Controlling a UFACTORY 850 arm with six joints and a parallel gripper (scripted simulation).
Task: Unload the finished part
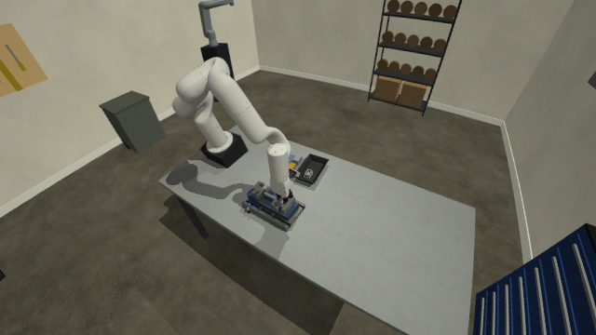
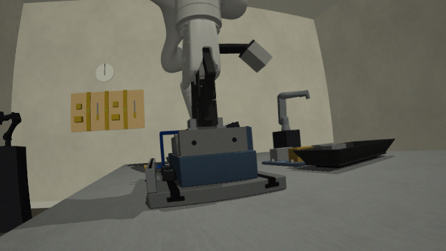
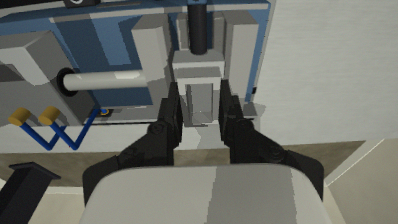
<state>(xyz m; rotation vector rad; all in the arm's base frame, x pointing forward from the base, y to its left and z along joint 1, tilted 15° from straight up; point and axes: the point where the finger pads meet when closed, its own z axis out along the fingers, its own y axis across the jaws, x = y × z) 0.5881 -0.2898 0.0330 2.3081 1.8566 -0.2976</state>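
Right now the screw rod is 80 mm behind my hand, 20 mm to the left of it and 40 mm below it. Also, from my hand: blue fixture plate 120 mm behind, 360 mm to the left, 120 mm below; yellow block 80 mm behind, 310 mm to the left, 100 mm below.
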